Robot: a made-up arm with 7 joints. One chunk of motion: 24 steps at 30 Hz.
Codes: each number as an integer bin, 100 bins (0 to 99) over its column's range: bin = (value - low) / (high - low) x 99, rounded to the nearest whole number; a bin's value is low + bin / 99 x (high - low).
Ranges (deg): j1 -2..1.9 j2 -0.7..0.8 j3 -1..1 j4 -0.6..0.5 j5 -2.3..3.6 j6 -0.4..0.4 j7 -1.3..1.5
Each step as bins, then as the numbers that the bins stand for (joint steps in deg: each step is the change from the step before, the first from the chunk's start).
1 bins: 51 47 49 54 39 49 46
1 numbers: 0.009 0.012 -0.010 0.000 0.024 -0.004 0.001
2 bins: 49 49 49 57 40 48 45
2 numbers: -0.070 0.042 -0.010 0.033 0.084 -0.012 -0.027
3 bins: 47 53 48 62 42 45 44
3 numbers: -0.148 0.103 -0.030 0.089 0.203 -0.036 -0.056
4 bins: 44 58 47 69 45 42 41
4 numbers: -0.267 0.179 -0.051 0.167 0.382 -0.061 -0.140
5 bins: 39 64 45 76 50 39 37
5 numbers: -0.464 0.270 -0.091 0.244 0.680 -0.085 -0.254
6 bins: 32 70 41 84 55 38 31
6 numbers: -0.739 0.361 -0.172 0.333 0.978 -0.093 -0.423
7 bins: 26 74 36 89 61 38 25
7 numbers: -0.976 0.421 -0.273 0.389 1.335 -0.093 -0.593
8 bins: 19 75 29 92 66 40 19
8 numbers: -1.252 0.436 -0.414 0.422 1.633 -0.077 -0.763
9 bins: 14 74 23 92 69 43 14
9 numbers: -1.448 0.421 -0.535 0.422 1.812 -0.053 -0.904
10 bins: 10 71 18 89 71 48 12
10 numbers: -1.606 0.376 -0.636 0.389 1.931 -0.012 -0.961
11 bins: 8 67 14 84 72 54 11
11 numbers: -1.685 0.315 -0.717 0.333 1.991 0.036 -0.989
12 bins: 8 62 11 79 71 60 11
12 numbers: -1.685 0.239 -0.778 0.278 1.931 0.085 -0.989
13 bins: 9 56 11 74 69 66 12
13 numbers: -1.645 0.148 -0.778 0.222 1.812 0.133 -0.961
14 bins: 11 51 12 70 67 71 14
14 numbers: -1.567 0.073 -0.758 0.178 1.693 0.174 -0.904
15 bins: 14 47 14 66 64 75 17
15 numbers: -1.448 0.012 -0.717 0.133 1.514 0.206 -0.819
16 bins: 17 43 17 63 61 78 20
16 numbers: -1.330 -0.048 -0.657 0.100 1.335 0.230 -0.734
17 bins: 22 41 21 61 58 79 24
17 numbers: -1.133 -0.079 -0.576 0.078 1.157 0.238 -0.621
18 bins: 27 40 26 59 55 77 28
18 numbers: -0.936 -0.094 -0.475 0.056 0.978 0.222 -0.508
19 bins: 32 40 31 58 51 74 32
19 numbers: -0.739 -0.094 -0.374 0.044 0.739 0.198 -0.395
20 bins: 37 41 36 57 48 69 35
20 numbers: -0.542 -0.079 -0.273 0.033 0.561 0.158 -0.310
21 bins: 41 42 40 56 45 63 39
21 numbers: -0.385 -0.064 -0.192 0.022 0.382 0.109 -0.197
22 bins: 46 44 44 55 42 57 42
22 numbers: -0.188 -0.033 -0.111 0.011 0.203 0.061 -0.112
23 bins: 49 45 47 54 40 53 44
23 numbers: -0.070 -0.018 -0.051 0.000 0.084 0.028 -0.056
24 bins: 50 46 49 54 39 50 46
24 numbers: -0.030 -0.003 -0.010 0.000 0.024 0.004 0.001
